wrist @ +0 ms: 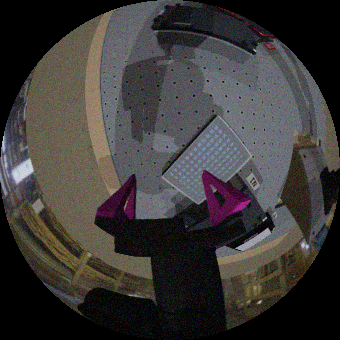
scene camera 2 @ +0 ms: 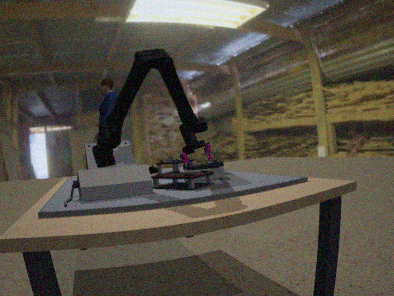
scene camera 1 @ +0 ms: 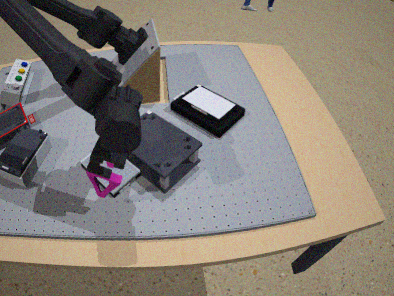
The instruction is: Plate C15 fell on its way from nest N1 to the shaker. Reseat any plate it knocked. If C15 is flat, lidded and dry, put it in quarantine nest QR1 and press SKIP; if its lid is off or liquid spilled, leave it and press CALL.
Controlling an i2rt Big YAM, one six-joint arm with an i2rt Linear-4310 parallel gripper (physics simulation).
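Places are measured from the arm's base along level axes (x ahead, y left, z up), in millimetres.
Where they show: gripper, fingertip midpoint: [wrist: 169, 174] [scene camera 1: 105, 181]; arm's base at its link origin: [scene camera 2: 103, 156] [scene camera 1: 133, 46].
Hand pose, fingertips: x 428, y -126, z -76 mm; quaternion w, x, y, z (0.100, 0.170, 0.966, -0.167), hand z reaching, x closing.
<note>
Things, the pixels of their centre, and the offset from my fingertips. "spot": a spot on its surface instead.
- white-rimmed plate at the middle of its body: [wrist: 208, 165] [scene camera 1: 108, 166] dx -56, dy +10, dz -23 mm
- dark nest at the middle of its body: [wrist: 220, 222] [scene camera 1: 156, 147] [scene camera 2: 175, 166] dx -66, dy +126, dz -1 mm
- label N1 at a spot on its surface: [wrist: 253, 181] spot: dx -147, dy +72, dz -34 mm
- red-outlined nest at the middle of its body: [scene camera 1: 4, 127] [scene camera 2: 182, 179] dx -274, dy -325, dz -13 mm
- black block at the middle of its body: [scene camera 1: 208, 107] [wrist: 252, 235] dx -188, dy +293, dz -21 mm
- white plate at the middle of its body: [scene camera 1: 208, 103] [wrist: 253, 239] dx -188, dy +293, dz -5 mm
- grey unit with a dark top, surface spot: [scene camera 1: 25, 150] spot: dx -122, dy -208, dz +19 mm
- button box at a spot on its surface: [scene camera 1: 17, 77] spot: dx -476, dy -302, dz +36 mm
A white-rimmed plate [scene camera 1: 131, 173] [wrist: 210, 155] with rows of pale blue wells lies flat on the perforated board, beside a dark nest [scene camera 1: 167, 140]. A label N1 [wrist: 253, 181] shows by that nest in the wrist view. Whether a clear lid covers the plate is hard to tell, and I make out no distinct puddle. My gripper [scene camera 1: 105, 181] [scene camera 2: 198, 161] [wrist: 169, 174] is open and empty, above the plate, with one magenta finger over its near edge in the wrist view. The red-outlined nest [scene camera 1: 11, 122] [scene camera 2: 182, 175] stands at the left in scene camera 1.
A black block [scene camera 1: 222, 123] carries a white plate [scene camera 1: 209, 102]. A grey unit with a dark top [scene camera 1: 25, 150] stands left. A button box [scene camera 1: 17, 77] is farther back. An upright wooden-backed panel [scene camera 1: 145, 77] [wrist: 297, 185] stands behind the nest.
</note>
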